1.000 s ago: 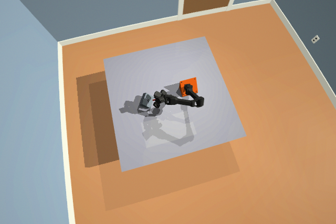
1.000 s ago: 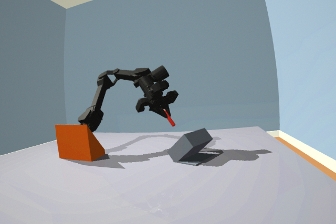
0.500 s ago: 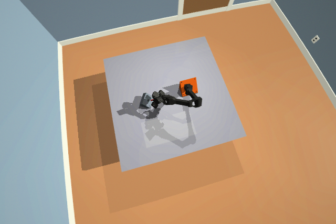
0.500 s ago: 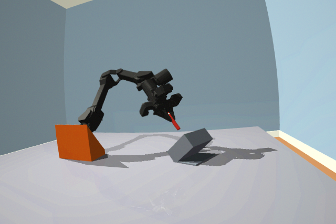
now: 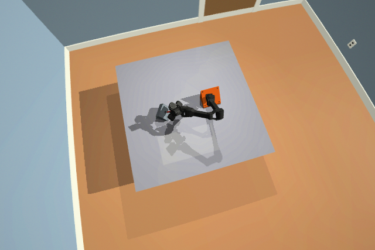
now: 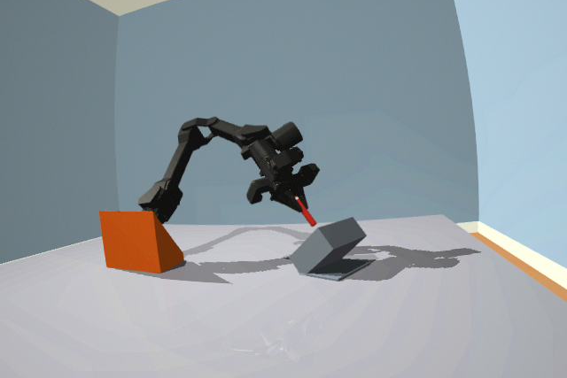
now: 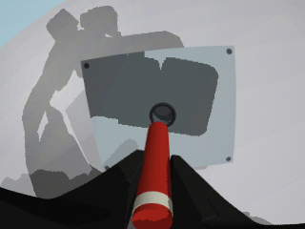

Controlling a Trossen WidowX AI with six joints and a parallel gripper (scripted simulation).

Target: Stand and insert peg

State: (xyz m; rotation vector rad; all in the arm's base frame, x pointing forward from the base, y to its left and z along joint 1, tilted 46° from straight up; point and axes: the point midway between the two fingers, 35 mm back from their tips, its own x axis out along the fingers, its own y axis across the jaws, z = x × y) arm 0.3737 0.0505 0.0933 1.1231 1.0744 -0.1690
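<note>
My gripper tip is now 80 mm above the grey sloped panel, 60 mm short of it and 30 mm to the left of it. Round my gripper tip: red peg: 10 mm to the left, 10 mm behind, 10 mm above.
</note>
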